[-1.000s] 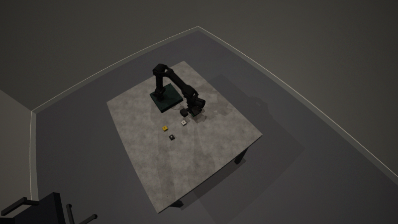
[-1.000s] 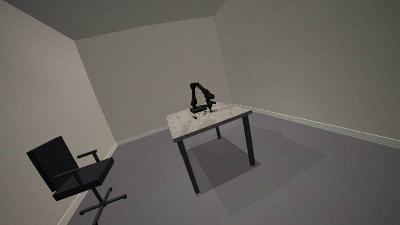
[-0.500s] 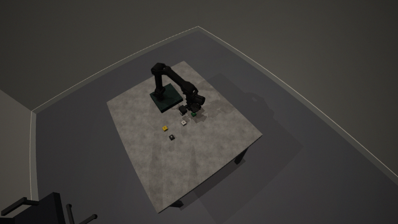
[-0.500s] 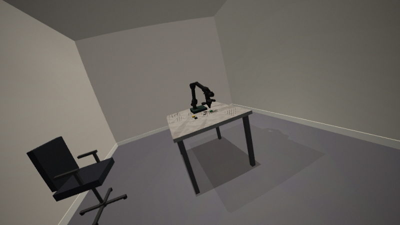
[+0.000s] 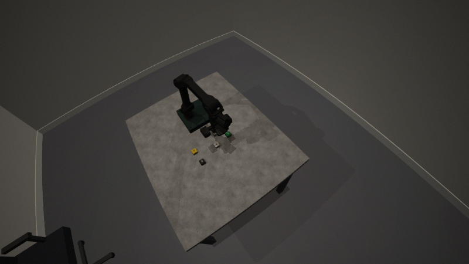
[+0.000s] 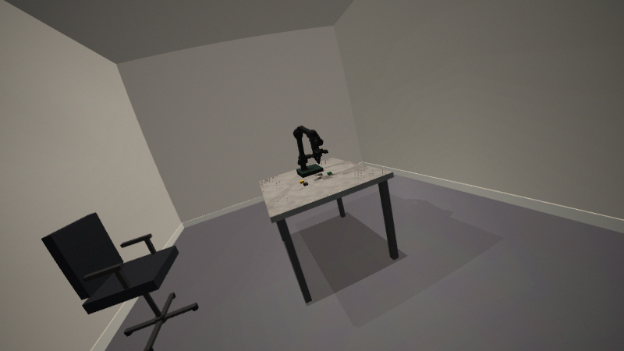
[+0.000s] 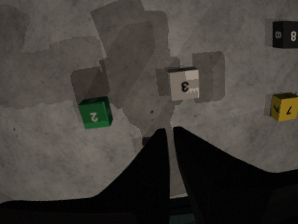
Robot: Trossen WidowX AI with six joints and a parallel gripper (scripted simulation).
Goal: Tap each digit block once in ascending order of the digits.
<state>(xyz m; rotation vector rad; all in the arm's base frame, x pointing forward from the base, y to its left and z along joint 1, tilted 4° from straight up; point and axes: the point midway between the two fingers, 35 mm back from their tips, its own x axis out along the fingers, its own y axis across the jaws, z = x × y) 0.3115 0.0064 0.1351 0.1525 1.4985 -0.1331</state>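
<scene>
Now: gripper tip 1 cm past the white block, 3 cm to the left of it and 11 cm above it. Also, from my gripper tip: grey block (8 cm behind, 3 cm to the left, 11 cm below); then green block (1 cm behind, 8 cm to the left, 11 cm below); then black block (2 cm ahead, 17 cm to the right, 11 cm below).
</scene>
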